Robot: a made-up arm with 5 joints.
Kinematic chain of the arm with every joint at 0, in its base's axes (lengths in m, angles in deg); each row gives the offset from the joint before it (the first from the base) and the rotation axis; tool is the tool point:
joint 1: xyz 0 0 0.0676 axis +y
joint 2: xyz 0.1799 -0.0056 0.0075 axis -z
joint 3: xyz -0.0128 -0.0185 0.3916 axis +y
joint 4: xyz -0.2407 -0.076 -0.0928 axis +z
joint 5: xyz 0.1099 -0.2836 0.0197 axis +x
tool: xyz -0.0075 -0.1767 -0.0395
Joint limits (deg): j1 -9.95..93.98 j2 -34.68..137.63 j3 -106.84..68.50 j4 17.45..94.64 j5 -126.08..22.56
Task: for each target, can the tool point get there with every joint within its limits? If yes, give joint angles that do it. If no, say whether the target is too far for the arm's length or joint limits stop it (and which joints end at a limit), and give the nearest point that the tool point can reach.
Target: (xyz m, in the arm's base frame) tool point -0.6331 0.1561 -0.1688
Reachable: no: joint limits stop it (at a limit: joint 1, joint 4, joint 5) | nearest point -0.3216 0.0839 0.2360 | short by 0.516 m
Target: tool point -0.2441 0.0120 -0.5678
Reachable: no: joint limits stop it (at a limit: joint 1, joint 2, joint 5) | nearest point 0.1544 -0.0793 -0.3400 | short by 0.468 m
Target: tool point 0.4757 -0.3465 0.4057
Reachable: yes | joints 23.02 -18.97 18.60 23.60 -85.10
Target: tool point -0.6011 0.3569 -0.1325
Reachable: no: joint limits stop it (at a limit: joint 1, joint 4, joint 5) | nearest point -0.2889 0.1896 0.2419 | short by 0.515 m
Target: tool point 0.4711 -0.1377 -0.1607
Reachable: yes | joints 76.89 -12.65 51.76 59.40 -95.82
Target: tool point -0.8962 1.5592 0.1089
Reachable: no: too far | nearest point -0.1669 0.4219 0.3914 | short by 1.380 m
